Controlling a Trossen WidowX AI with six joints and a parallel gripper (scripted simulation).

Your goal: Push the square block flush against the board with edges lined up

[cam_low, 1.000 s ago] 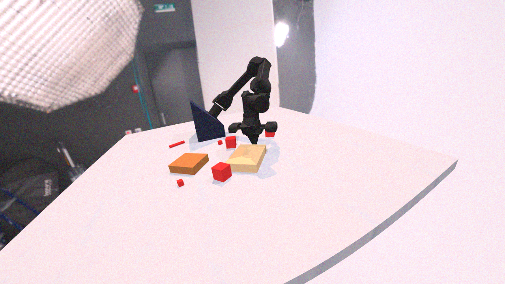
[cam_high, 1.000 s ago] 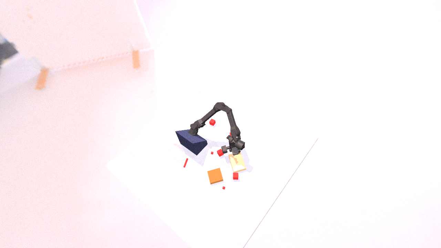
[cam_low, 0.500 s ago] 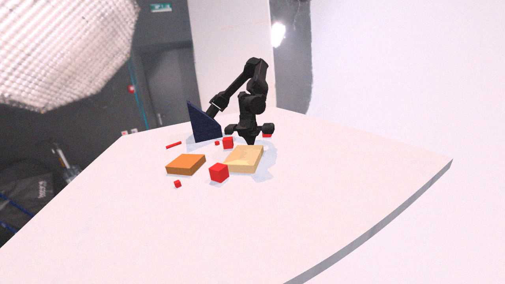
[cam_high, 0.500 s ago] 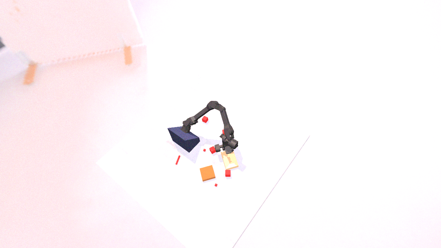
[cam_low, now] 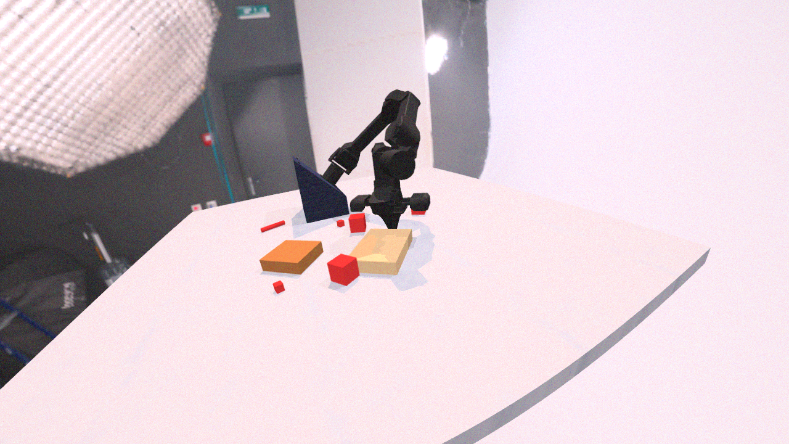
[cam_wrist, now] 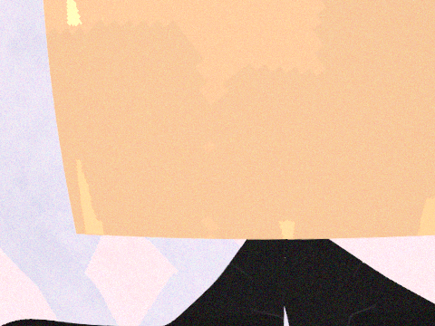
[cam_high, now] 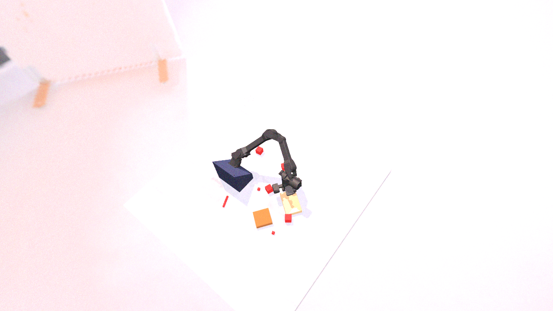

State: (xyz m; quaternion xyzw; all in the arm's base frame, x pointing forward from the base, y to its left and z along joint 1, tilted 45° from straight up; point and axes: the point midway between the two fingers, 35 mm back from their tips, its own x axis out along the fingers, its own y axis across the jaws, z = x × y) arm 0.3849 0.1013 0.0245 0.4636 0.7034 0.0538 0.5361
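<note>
My gripper tip is now 1 cm past the orange square block, 25 cm to the left of it and 1 cm below it. From my gripper tip the other things lie so: tan board (7 cm ahead, 5 cm to the right, 1 cm above); then red stick (29 cm behind, 30 cm to the right).
</note>
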